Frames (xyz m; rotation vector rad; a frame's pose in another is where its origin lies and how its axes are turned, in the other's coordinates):
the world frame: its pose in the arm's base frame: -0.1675 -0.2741 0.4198 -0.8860 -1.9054 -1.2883
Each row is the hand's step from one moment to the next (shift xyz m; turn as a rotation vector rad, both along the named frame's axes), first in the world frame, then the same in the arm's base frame.
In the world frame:
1: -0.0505 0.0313 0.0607 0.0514 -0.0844 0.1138
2: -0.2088 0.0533 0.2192 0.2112 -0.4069 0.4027
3: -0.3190 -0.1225 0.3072 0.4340 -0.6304 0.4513
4: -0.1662 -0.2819 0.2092 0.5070 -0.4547 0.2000
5: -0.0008 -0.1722 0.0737 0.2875 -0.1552 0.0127
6: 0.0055 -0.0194 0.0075 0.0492 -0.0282 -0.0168
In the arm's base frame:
1: 0.0444 0.0578 -0.0437 -0.1147 0.0921 -0.0330
2: 0.1257 0.1872 -0.2089 -0.5108 0.3000 -0.1463
3: 0.0286 0.2020 -0.4117 -0.8242 0.3197 -0.0886
4: -0.1717 0.0897 -0.3367 -0.6823 0.1445 0.1317
5: -0.1521 0.0206 -0.1073 -0.2875 0.0160 0.1549
6: -0.0201 0.0025 -0.0073 -0.0477 -0.0156 0.0313

